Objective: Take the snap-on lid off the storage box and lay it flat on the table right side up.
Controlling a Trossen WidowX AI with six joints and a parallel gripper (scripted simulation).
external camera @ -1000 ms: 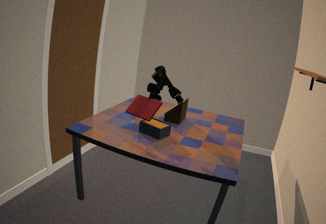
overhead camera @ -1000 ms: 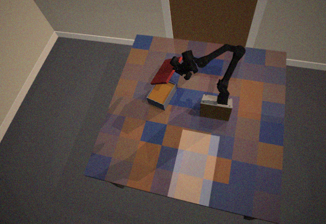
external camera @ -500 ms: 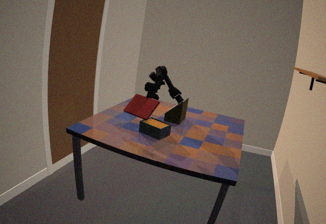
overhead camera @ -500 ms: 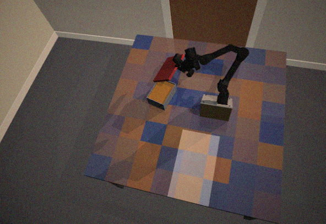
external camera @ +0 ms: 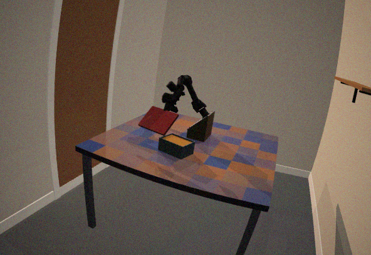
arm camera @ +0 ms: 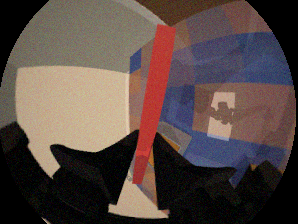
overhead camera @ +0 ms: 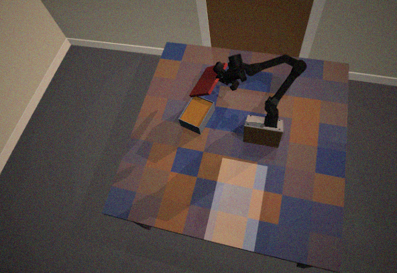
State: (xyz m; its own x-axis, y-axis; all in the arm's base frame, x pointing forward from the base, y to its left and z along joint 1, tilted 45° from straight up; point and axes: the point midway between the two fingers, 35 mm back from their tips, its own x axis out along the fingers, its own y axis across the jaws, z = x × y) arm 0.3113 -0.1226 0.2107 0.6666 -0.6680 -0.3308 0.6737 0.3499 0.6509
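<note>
Right now my gripper tip is 60 mm short of the lid, 20 mm to the left of it and 50 mm above it. Round my gripper tip: grey-blue storage box 120 mm ahead, 150 mm to the left, 180 mm below.
</note>
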